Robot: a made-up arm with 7 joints.
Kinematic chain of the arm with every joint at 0, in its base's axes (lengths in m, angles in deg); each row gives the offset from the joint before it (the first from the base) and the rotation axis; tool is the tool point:
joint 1: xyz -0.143 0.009 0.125 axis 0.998 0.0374 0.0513
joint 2: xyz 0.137 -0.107 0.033 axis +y
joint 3: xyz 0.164 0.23 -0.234 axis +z
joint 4: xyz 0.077 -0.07 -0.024 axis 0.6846 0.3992 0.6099
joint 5: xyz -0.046 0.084 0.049 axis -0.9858 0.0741 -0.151
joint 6: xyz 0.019 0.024 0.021 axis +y
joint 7: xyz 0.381 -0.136 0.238 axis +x
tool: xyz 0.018 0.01 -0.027
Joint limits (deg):
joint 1: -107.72..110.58
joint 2: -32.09..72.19
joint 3: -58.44..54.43
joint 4: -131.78..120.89
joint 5: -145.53..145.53
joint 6: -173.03..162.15
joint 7: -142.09..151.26
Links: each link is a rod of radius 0.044 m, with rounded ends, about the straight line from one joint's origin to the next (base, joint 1, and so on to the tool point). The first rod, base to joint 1, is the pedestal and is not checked.
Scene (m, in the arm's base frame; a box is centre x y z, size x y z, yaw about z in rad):
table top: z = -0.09
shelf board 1: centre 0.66 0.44 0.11 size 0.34 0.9 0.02 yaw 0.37
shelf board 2: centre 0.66 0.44 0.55 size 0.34 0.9 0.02 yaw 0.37
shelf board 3: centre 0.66 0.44 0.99 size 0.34 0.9 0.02 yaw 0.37
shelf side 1: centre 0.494 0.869 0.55 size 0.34 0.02 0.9 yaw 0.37
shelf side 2: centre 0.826 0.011 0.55 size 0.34 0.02 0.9 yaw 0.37
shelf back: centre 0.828 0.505 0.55 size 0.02 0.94 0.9 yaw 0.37
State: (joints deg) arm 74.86 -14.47 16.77 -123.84 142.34 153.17 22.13
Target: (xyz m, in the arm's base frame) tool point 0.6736 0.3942 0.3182
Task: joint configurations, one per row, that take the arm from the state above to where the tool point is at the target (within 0.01 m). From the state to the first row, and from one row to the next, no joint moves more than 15 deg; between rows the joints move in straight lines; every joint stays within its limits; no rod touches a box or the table.
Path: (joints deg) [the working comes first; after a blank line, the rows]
Joints at the target: 81.81 -32.09 -28.15 -131.78 145.53 152.12 13.55
Straight joint move there: clear.

1: 76.60 -18.88 5.54 -125.83 143.14 152.91 19.99
2: 78.34 -23.28 -5.69 -127.81 143.94 152.64 17.84
3: 80.07 -27.68 -16.92 -129.79 144.73 152.38 15.70
4: 81.81 -32.09 -28.15 -131.78 145.53 152.12 13.55

